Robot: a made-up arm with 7 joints.
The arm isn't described. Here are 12 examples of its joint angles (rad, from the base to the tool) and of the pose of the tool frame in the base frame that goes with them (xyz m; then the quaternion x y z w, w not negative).
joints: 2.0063 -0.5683 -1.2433 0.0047 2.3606 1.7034 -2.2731
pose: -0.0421 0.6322 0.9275 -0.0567 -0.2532 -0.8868 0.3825
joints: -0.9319 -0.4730 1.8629 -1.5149 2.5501 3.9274 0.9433
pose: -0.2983 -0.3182 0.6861 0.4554 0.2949 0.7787 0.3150
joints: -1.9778 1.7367 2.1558 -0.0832 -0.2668 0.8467 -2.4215
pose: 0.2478 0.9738 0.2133 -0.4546 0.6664 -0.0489 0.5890
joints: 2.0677 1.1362 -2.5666 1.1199 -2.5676 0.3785 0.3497
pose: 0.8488 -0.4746 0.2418 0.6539 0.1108 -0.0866 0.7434
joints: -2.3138 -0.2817 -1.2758 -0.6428 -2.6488 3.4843 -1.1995
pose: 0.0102 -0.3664 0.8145 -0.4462 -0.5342 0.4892 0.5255
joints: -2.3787 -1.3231 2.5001 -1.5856 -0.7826 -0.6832 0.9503
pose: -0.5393 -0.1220 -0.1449 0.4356 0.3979 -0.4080 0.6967
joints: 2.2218 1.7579 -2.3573 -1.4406 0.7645 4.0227 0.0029
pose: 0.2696 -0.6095 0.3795 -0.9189 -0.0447 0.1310 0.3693
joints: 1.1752 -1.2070 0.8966 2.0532 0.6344 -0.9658 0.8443
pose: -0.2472 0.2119 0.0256 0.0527 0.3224 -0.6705 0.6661
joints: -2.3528 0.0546 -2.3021 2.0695 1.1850 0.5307 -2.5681
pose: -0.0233 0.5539 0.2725 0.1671 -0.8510 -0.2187 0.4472
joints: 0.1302 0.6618 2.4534 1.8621 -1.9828 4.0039 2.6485
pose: -0.6053 0.1258 0.4141 0.1014 0.6543 -0.6589 0.3571
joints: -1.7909 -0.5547 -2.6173 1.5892 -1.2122 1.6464 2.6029
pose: -0.4267 0.0905 0.9618 -0.4668 -0.2462 -0.0255 0.8491
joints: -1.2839 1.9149 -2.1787 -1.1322 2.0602 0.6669 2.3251
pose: 0.0319 0.9035 0.2779 -0.0614 -0.1532 -0.9857 0.0352
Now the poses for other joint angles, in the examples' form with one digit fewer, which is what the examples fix.
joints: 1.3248 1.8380 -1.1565 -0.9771 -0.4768 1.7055 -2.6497
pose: -0.494 -0.328 -0.063 0.651 -0.530 -0.361 0.405
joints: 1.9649 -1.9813 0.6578 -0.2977 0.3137 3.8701 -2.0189
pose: -0.211 0.673 -0.104 0.458 -0.105 0.833 0.293
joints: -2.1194 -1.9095 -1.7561 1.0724 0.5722 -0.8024 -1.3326
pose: -0.827 -0.136 0.162 -0.236 0.712 0.269 0.604
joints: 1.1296 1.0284 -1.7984 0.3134 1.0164 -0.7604 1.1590
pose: 0.045 -0.874 0.721 -0.569 0.366 -0.117 0.727
